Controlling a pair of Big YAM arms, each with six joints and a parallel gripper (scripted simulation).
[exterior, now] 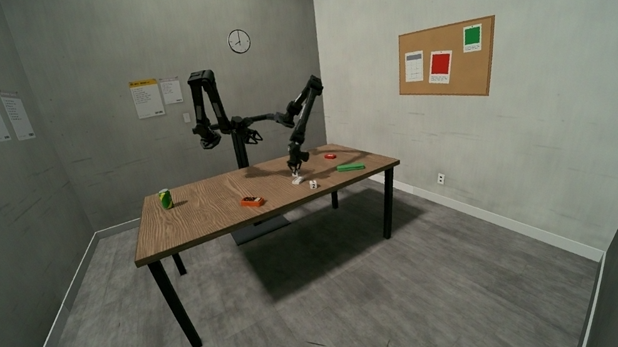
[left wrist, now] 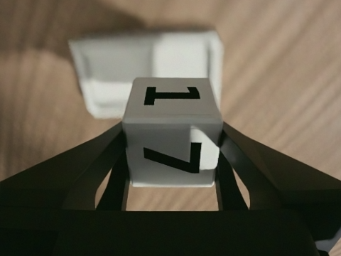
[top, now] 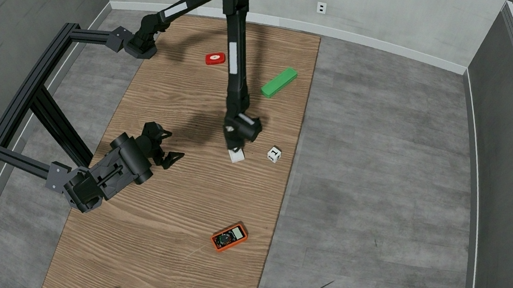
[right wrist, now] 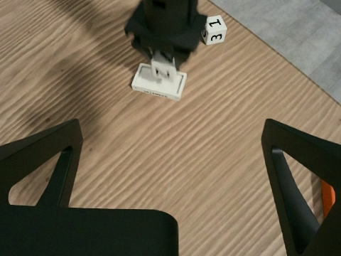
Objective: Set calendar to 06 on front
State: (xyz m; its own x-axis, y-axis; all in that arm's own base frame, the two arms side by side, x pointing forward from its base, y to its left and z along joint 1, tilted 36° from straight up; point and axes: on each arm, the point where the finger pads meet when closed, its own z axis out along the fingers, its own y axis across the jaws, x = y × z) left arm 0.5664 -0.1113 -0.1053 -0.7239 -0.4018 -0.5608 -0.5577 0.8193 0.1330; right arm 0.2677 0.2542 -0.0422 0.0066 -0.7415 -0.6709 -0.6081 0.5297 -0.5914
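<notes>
Now: the white tray 2 cm to the left of my left hand and 7 cm below it. From my left hand the other things lie so: orange multimeter: 4 cm ahead, 36 cm to the right, 6 cm below; then red case: 19 cm behind, 51 cm to the left, 6 cm below.
</notes>
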